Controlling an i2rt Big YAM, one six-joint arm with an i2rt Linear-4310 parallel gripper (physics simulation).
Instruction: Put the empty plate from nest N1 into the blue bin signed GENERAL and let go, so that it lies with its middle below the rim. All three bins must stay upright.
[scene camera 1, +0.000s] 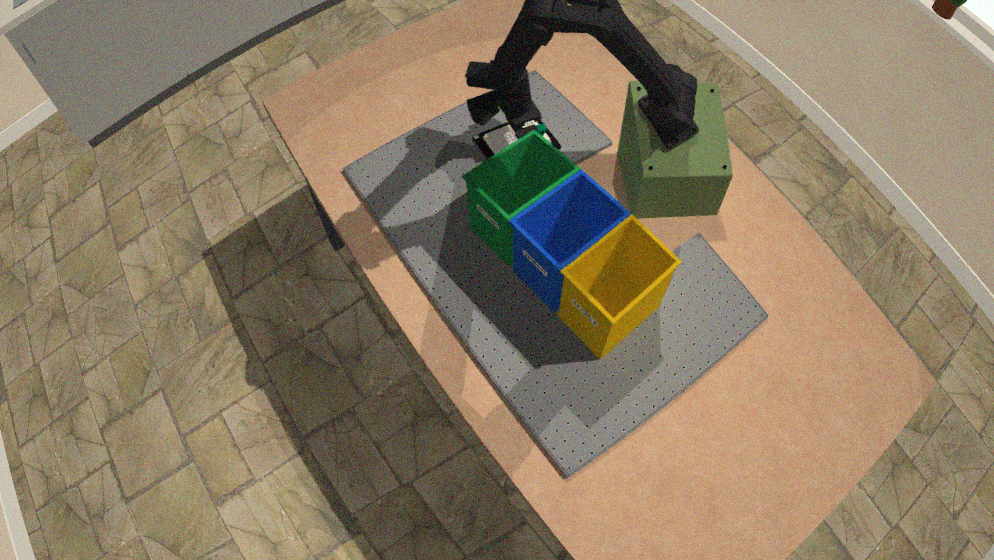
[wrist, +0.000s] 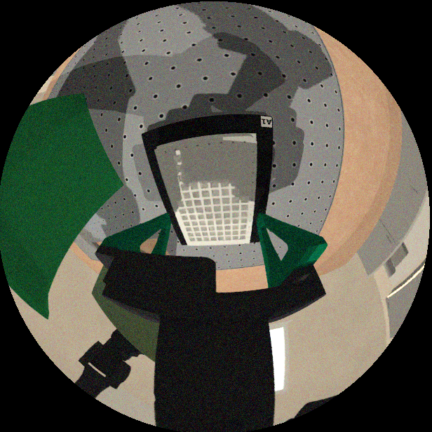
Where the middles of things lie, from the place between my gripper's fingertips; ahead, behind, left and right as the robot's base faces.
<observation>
Right now my hand is 1 cm short of the white plate (wrist: 210, 180) and 1 cm above it. Round my hand: green bin (scene camera 1: 504, 185) (19 cm to the left, 11 cm ahead, 6 cm above); then black nest (wrist: 223, 123) (2 cm below, 1 cm ahead); then blue bin (scene camera 1: 548, 235) (32 cm to the left, 9 cm ahead, 6 cm above).
</observation>
